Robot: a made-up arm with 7 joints.
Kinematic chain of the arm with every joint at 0, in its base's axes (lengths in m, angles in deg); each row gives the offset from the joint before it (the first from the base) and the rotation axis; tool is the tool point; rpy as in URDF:
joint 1: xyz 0 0 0.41 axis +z
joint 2: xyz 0 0 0 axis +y
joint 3: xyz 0 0 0.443 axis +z
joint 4: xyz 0.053 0 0 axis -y
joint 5: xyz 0.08 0 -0.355 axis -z
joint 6: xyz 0 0 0 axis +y
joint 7: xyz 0.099 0 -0.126 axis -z
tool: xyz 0 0 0 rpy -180 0 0
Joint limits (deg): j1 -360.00..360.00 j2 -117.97..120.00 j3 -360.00..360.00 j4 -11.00..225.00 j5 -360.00..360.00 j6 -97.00..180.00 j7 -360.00..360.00
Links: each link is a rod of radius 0.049 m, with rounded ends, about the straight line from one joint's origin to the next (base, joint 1, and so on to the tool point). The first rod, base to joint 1, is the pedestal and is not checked.
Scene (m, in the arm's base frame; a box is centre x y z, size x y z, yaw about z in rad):
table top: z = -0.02
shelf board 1: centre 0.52 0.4 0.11 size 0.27 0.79 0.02 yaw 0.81
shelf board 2: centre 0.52 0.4 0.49 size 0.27 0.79 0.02 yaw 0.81
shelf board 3: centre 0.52 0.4 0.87 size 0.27 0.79 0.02 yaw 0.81
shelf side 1: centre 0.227 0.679 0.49 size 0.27 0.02 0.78 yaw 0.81
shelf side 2: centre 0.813 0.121 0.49 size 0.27 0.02 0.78 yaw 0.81
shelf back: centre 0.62 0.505 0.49 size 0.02 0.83 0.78 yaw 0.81
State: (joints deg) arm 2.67 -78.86 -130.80 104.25 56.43 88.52 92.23
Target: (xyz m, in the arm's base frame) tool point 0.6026 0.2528 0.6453
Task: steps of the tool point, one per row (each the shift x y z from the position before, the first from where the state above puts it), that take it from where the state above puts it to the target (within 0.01 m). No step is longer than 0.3 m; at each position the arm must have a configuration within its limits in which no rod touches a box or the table.
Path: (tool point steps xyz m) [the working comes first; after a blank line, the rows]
Joints at the target: 57.76 28.06 -58.35 89.12 63.05 89.29 92.23
Straight joint move there: clear.

1: 0.0940 -0.0978 0.2027
2: 0.1647 -0.0523 0.1837
3: 0.2129 0.0119 0.1453
4: 0.2297 0.0841 0.0910
5: 0.2121 0.1508 0.0273
6: 0.1636 0.1990 -0.0386
7: 0.0936 0.2191 -0.0990
8: 0.0143 0.2062 -0.1468

